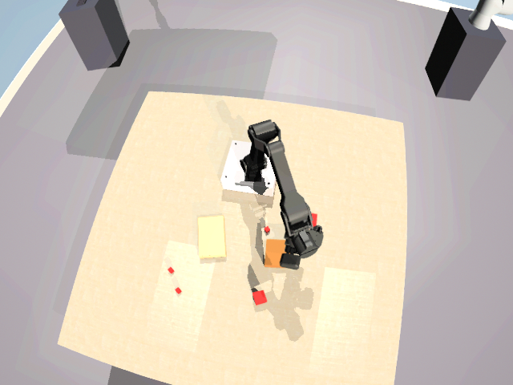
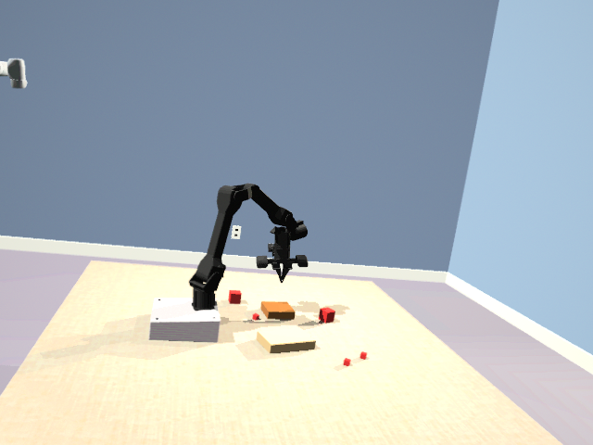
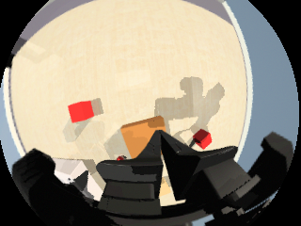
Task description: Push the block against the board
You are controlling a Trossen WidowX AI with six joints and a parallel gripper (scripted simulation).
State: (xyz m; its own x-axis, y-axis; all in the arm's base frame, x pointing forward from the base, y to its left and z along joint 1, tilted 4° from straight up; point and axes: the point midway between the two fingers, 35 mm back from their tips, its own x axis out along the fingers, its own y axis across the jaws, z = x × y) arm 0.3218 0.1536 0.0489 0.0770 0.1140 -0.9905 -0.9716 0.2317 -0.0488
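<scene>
Right now the square block is 9 cm below my gripper tip, 6 cm to the right of it and 2 cm behind it. Round my gripper tip: pale cream board: 31 cm to the right, 9 cm below, 8 cm behind.
</scene>
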